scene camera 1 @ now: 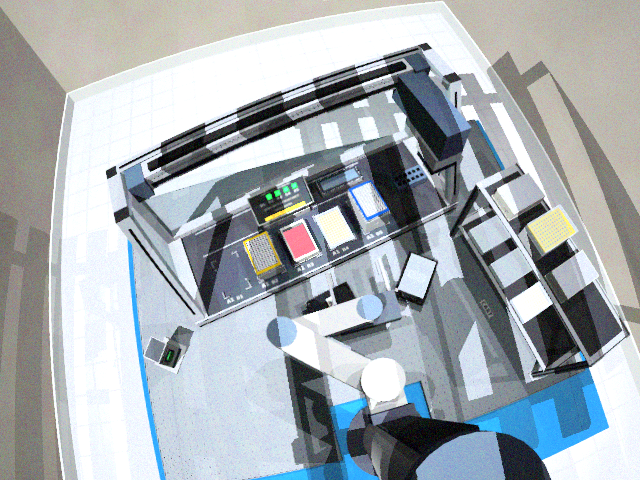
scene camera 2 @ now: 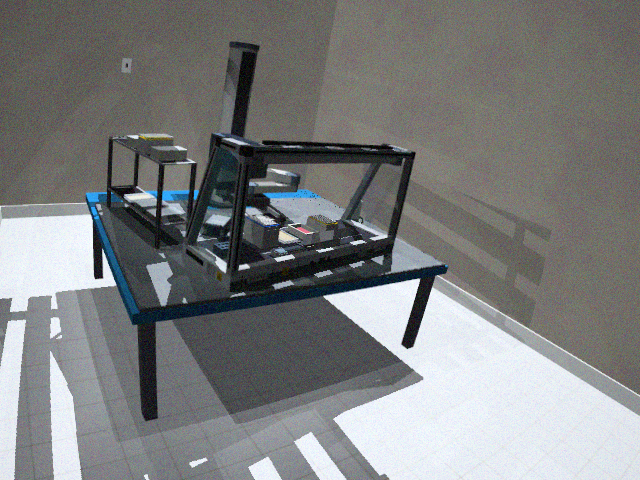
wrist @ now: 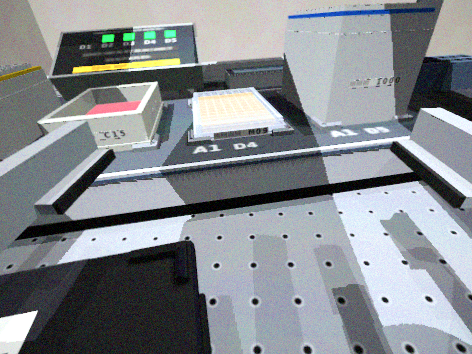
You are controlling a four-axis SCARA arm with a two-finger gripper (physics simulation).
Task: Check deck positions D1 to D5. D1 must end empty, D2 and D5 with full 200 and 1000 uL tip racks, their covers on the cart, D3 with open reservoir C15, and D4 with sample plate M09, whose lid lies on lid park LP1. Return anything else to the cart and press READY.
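Places are measured from the arm's base along level axes (x ahead, y left, z up), in metres.
Pixels of known places: gripper, fingertip midpoint: [scene camera 1: 352, 265] [wrist: 248, 133].
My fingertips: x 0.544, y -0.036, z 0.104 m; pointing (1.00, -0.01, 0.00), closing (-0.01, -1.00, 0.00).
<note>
Behind a point stands the place of what it marks.
My gripper [scene camera 1: 356, 279] [wrist: 248, 133] @(y -0.036, x 0.544, z 0.104 m) is open and empty, in front of the deck. D1 [scene camera 1: 232, 268] @(y 0.337, x 0.651, z 0.061 m) is bare. A yellow-rimmed tip rack [scene camera 1: 262, 253] [scene camera 2: 323, 222] stands on D2, uncovered. Open reservoir C15 [scene camera 1: 299, 240] @(y 0.102, x 0.683, z 0.073 m) [wrist: 120, 122] @(y 0.068, x 0.620, z 0.086 m) with red liquid is on D3. Plate M09 [scene camera 1: 334, 227] @(y -0.019, x 0.696, z 0.074 m) [wrist: 237, 112] @(y -0.027, x 0.673, z 0.073 m) sits unlidded on D4. A blue-rimmed 1000 rack [scene camera 1: 368, 200] @(y -0.137, x 0.719, z 0.159 m) [wrist: 357, 65] @(y -0.132, x 0.656, z 0.115 m) stands on D5; its top shows tip rows in scene camera 1. A flat pale-topped piece [scene camera 1: 416, 279] @(y -0.221, x 0.455, z 0.071 m) rests on a black base before the deck; its label is unreadable.
The cart [scene camera 1: 591, 320] @(y -0.571, x 0.132, z 0.363 m) [scene camera 2: 159, 206] @(y -0.553, x 0.622, z 0.197 m) at the right holds boxes, a yellow rack [scene camera 1: 551, 228] @(y -0.517, x 0.385, z 0.433 m) and flat pale pieces. The panel [scene camera 1: 281, 201] @(y 0.127, x 0.809, z 0.126 m) [wrist: 127, 50] @(y 0.129, x 0.808, z 0.125 m) lights D2 to D5 green. A black fixture [wrist: 110, 295] @(y 0.021, x 0.485, z 0.063 m) lies low. A small box [scene camera 1: 165, 353] @(y 0.591, x 0.407, z 0.125 m) stands at the left.
</note>
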